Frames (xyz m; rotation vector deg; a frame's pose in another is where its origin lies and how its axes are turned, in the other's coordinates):
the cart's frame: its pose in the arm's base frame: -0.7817 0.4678 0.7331 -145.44 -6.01 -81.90
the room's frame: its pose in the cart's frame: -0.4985 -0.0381 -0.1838 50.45 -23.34 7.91
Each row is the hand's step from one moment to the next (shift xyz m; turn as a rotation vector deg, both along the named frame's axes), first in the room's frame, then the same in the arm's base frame.
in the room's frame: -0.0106 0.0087 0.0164 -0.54 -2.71 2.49
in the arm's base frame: -0.0005 0.0099 -0.0190 -1.49 3.36 0.58
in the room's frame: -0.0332 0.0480 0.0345 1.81 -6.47 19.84
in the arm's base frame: 0.0068 0.0068 -0.0671 1.56 20.75 -2.43
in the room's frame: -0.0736 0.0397 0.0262 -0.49 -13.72 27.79
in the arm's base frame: -0.0320 -0.0009 -0.0816 -2.88 30.80 -1.90
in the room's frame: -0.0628 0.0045 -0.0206 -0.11 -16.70 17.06
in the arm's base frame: -0.0519 -0.0264 -0.0316 -6.27 22.54 4.76
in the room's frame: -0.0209 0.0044 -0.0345 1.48 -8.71 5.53
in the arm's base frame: -0.0208 -0.0348 -0.0014 -2.67 8.89 4.74
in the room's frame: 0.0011 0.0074 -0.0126 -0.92 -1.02 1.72
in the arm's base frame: 0.0027 -0.0144 0.0005 -0.99 1.90 -0.52
